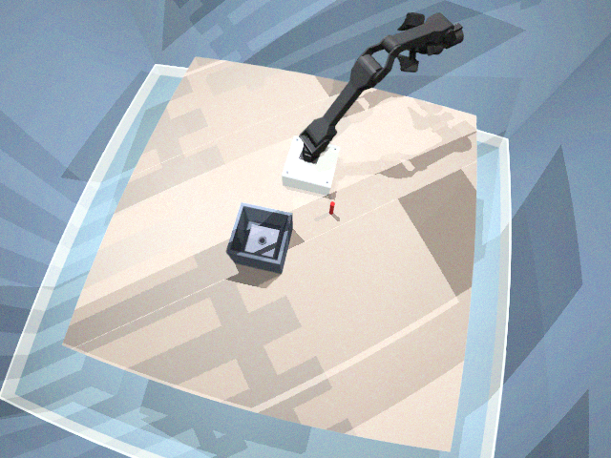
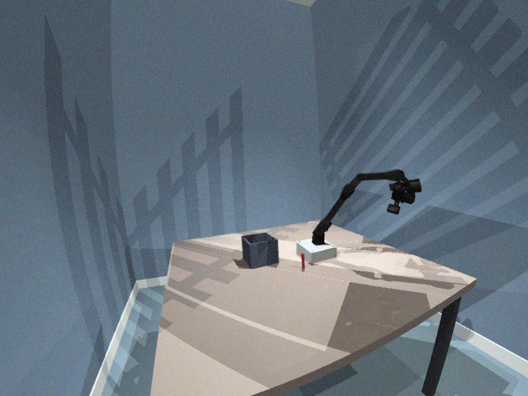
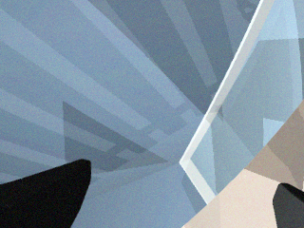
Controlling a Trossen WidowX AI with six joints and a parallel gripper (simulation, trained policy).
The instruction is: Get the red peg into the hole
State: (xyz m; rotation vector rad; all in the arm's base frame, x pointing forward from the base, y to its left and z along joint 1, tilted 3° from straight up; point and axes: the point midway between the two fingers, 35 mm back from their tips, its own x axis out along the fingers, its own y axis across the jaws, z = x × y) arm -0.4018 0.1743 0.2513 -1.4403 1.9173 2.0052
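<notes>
My gripper tip is now 58 cm short of the red peg, 25 cm above it and 3 cm to the left of it. From my gripper tip the other things lie so: grey plate: 77 cm ahead, 24 cm below, 21 cm to the right.
</notes>
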